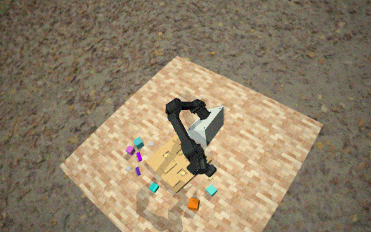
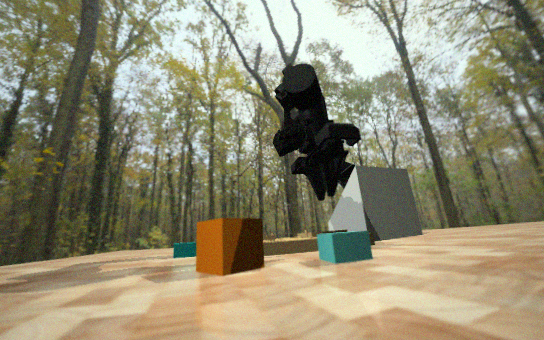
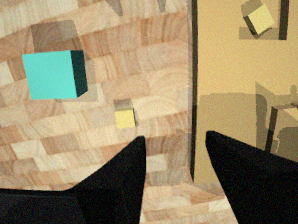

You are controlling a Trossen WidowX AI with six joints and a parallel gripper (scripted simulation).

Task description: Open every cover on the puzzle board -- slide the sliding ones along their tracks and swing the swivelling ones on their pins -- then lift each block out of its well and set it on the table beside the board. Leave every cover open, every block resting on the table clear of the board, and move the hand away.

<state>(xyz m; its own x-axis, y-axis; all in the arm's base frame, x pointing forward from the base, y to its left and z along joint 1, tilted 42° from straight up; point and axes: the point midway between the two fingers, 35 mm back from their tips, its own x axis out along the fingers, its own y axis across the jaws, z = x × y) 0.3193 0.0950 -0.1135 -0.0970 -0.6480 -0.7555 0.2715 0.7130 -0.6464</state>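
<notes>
Now: the tan puzzle board 10 mm behind my gripper tip, 190 mm to the right of it and 70 mm below it. Round my gripper tip: orange cube: 190 mm ahead, 50 mm to the left, 60 mm below; teal block: 70 mm ahead, 90 mm to the left, 70 mm below; purple block: 80 mm ahead, 430 mm to the right, 80 mm below.
</notes>
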